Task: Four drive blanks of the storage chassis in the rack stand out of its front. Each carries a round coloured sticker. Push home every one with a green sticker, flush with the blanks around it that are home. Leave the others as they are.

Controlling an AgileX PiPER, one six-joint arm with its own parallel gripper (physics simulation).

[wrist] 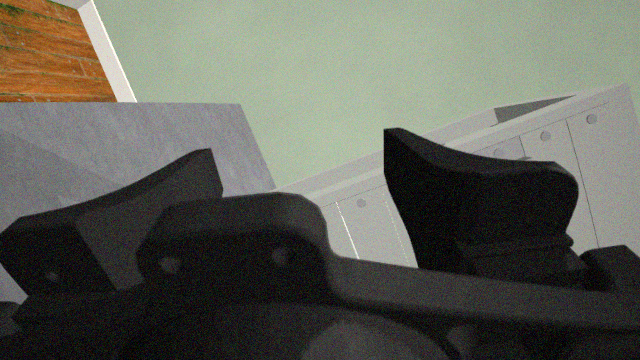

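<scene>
My gripper (299, 160) is open, its two dark fingers wide apart with no object visible between their tips. The pale grey storage chassis (612, 165) shows at the right, tilted in the view and partly behind the right finger. Its front has upright panels parted by thin seams. One panel (370, 222) shows between the fingers, with a small round grey spot near its top. Other panels with like round spots (545, 136) (592, 118) show above and right of the right finger. No green sticker can be made out. Which blanks stand out, I cannot tell.
A grey flat surface (185, 130) lies at the left, behind the left finger. An orange-brown planked surface (50, 50) with a white border (107, 55) is at the upper left. A pale green wall (325, 65) is behind. A dark recess (530, 107) shows at the chassis top.
</scene>
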